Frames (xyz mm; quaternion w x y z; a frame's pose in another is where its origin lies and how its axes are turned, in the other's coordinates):
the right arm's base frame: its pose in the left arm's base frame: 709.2 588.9 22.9 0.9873 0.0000 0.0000 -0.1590
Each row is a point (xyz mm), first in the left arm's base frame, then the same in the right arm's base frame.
Working: the left arm's base frame: its pose in the right arm's base frame: -488.5 -781.8 -22.9 0.9873 0.0000 0.0000 0.1590

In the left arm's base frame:
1: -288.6 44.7 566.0
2: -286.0 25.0 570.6
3: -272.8 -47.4 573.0
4: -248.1 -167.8 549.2
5: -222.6 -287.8 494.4
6: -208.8 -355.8 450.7
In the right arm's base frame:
1: -776.5 -829.9 543.1
2: -767.8 -847.8 547.7
3: -732.6 -912.4 550.1
4: -671.3 -1019.0 526.3
5: -609.5 -1124.9 471.5
6: -575.0 -1185.1 427.8

